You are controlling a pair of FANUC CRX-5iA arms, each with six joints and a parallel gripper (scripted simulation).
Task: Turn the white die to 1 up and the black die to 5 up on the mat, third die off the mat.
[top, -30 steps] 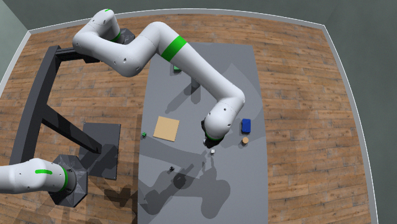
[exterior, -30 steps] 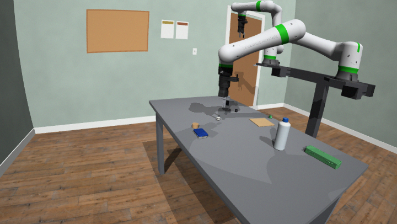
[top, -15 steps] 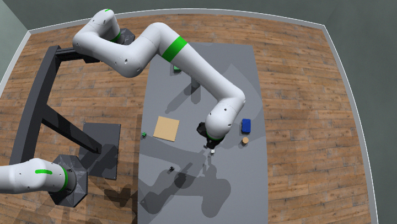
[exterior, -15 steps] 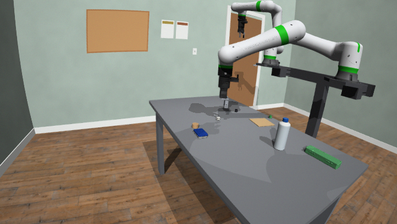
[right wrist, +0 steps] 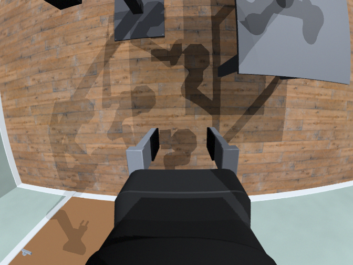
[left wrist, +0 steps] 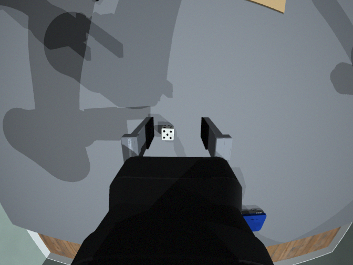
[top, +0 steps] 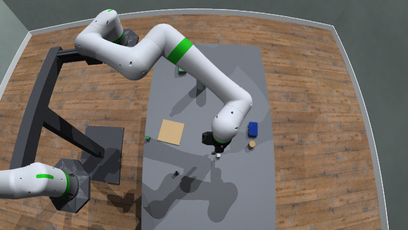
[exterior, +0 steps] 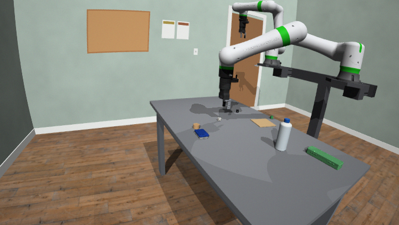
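Observation:
My left hand is 40 mm short of the white die, 10 mm to the left of it and 100 mm above it. The rest, counted from my left hand: black die 190 mm behind, 160 mm to the right, 100 mm below; then tan mat 270 mm behind, 90 mm to the left, 110 mm below; then tan cylinder 230 mm ahead, 80 mm to the left, 100 mm below.

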